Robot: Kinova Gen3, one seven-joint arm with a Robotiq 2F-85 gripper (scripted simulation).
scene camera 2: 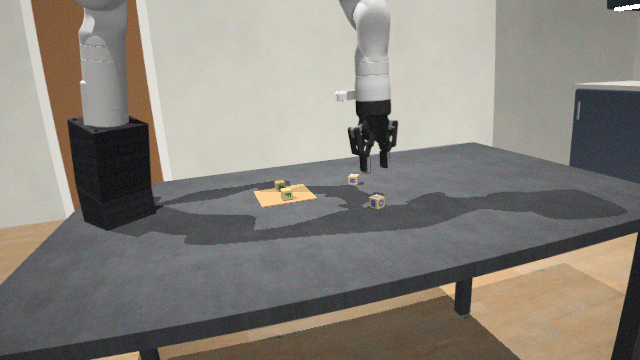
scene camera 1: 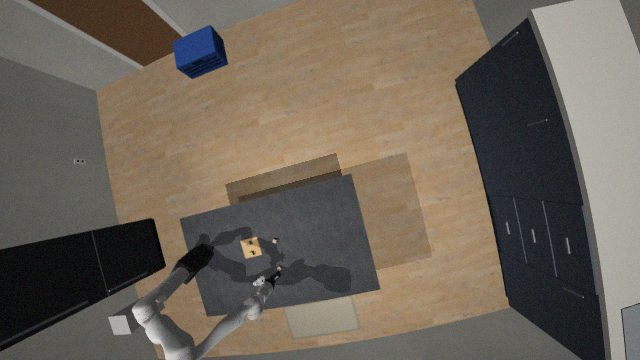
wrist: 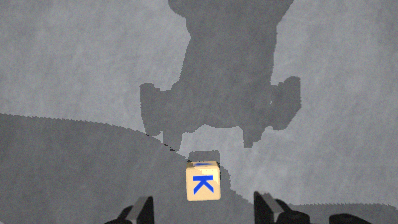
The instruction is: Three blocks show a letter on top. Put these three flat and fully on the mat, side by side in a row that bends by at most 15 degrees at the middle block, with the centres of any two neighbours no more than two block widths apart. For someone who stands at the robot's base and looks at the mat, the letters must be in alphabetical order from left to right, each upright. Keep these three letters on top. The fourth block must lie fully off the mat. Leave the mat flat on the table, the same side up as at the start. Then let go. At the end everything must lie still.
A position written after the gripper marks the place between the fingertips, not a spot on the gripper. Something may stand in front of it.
In view: the gripper (scene camera 2: 375,170) and a mat (scene camera 2: 270,197).
The wrist view misses the mat: it is out of frame.
